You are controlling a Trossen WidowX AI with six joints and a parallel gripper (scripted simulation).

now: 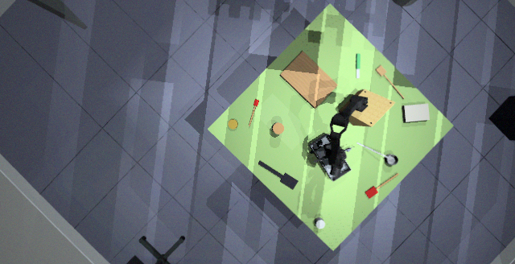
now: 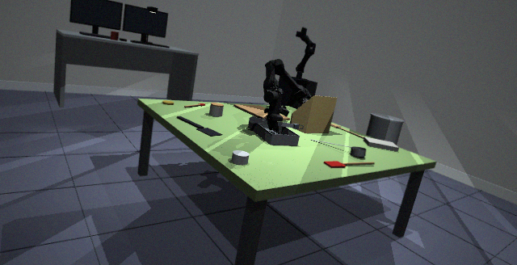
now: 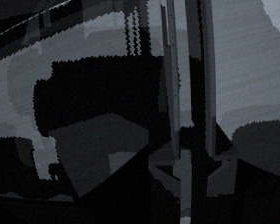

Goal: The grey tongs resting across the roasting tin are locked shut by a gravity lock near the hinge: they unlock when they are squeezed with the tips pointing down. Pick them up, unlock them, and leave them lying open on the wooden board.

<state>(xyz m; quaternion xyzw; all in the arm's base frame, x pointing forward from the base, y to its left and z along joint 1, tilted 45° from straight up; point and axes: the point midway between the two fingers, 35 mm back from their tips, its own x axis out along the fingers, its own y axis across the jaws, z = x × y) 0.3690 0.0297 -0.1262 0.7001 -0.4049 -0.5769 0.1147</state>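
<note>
Now: the roasting tin 20 mm to the left of my gripper tip. From my gripper tip the other things lie so: black spatula (350 mm ahead, 140 mm to the right, 20 mm below); red spatula (450 mm to the left, 100 mm behind, 20 mm below); cork-topped jar (390 mm to the right, 120 mm ahead, 10 mm above).
</note>
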